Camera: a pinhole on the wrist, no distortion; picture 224 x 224 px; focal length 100.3 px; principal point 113.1 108.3 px. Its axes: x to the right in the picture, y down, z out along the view. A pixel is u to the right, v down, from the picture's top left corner.
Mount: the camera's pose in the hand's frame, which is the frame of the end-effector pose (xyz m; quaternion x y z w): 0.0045 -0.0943 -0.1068 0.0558 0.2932 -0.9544 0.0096
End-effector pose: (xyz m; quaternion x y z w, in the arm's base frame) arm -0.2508 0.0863 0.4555 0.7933 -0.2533 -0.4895 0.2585
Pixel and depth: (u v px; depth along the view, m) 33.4 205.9 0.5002
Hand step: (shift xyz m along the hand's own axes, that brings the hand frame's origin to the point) 0.3738 -0.7834 0.0770
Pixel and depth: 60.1 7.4 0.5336
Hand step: 0.2034 0.0469 0.6632
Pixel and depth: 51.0 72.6 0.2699
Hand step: 0.1384 -0.1685 0.1874
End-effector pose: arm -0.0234 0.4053 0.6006 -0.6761 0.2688 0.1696 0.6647
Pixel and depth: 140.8 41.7 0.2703
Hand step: -0.1061 -0.0962 0.2072
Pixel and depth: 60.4 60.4 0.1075
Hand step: 0.0472 -0.1129 0.0166
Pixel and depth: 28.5 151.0 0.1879
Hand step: 0.1471 -0.2682 0.0207
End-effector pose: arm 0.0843 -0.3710 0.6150 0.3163 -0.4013 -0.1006 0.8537
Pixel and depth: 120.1 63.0 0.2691
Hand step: -0.0475 -0.1443 0.1801
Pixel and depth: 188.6 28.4 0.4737
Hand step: -0.4168 -0.0424 0.4533
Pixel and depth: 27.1 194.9 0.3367
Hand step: 0.2722 -0.5279 0.0399
